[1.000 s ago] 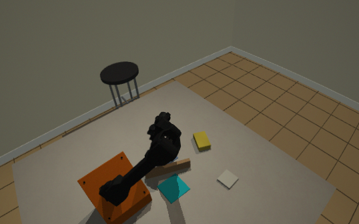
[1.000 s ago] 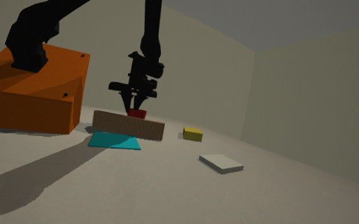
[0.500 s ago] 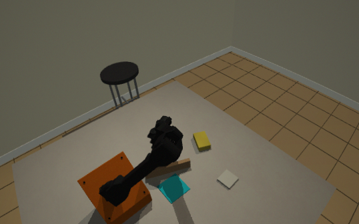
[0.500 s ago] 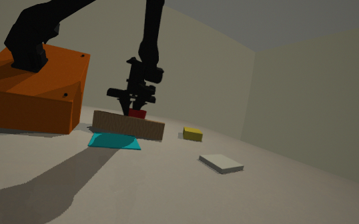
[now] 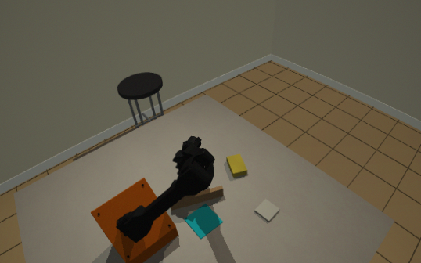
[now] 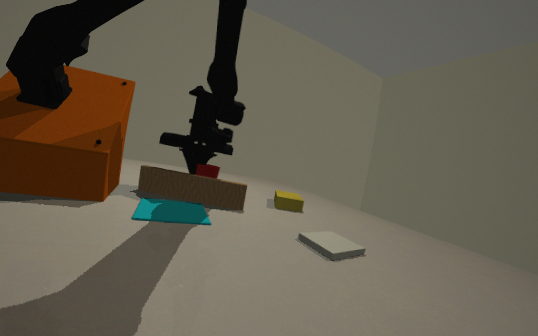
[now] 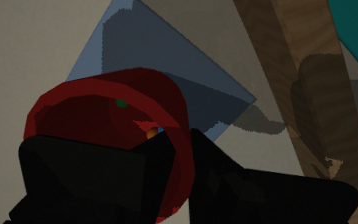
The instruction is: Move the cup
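The teal pad is 16 cm to the right of my gripper tip, 5 cm behind it and 4 cm below it. Also, from my gripper tip: red cup 3 cm ahead, 1 cm to the left; wooden block 7 cm to the right, 2 cm below, 1 cm behind.
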